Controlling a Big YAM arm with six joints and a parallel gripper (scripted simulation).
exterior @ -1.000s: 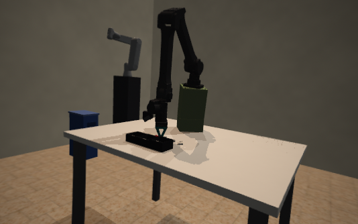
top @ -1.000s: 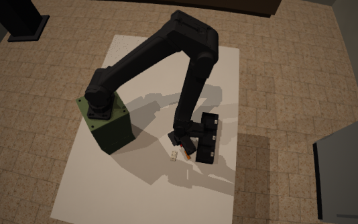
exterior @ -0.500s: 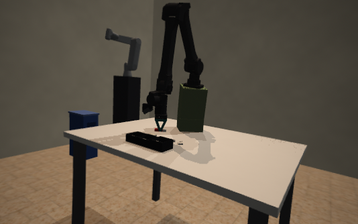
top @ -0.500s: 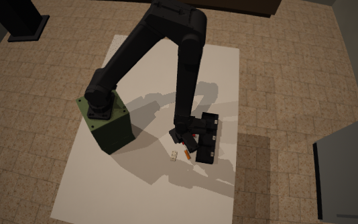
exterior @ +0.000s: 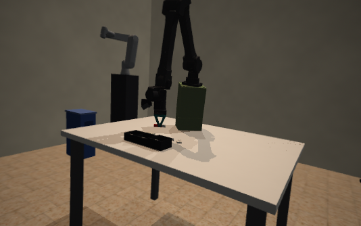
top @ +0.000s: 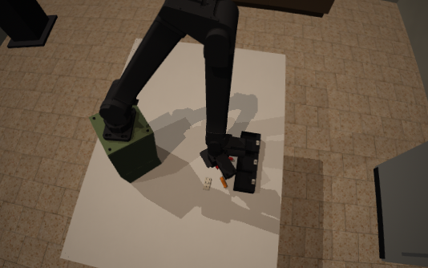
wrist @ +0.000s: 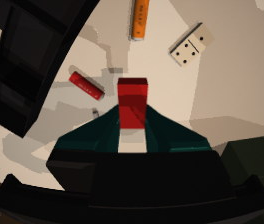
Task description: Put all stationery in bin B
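My hand is 1 cm to the right of the red block. From my hand the other things lie so: beige tile: 8 cm to the right, 7 cm below, 3 cm behind; metal clip: 9 cm to the left, 6 cm below, 1 cm ahead; orange stick: 7 cm to the right, 6 cm below, 3 cm ahead.
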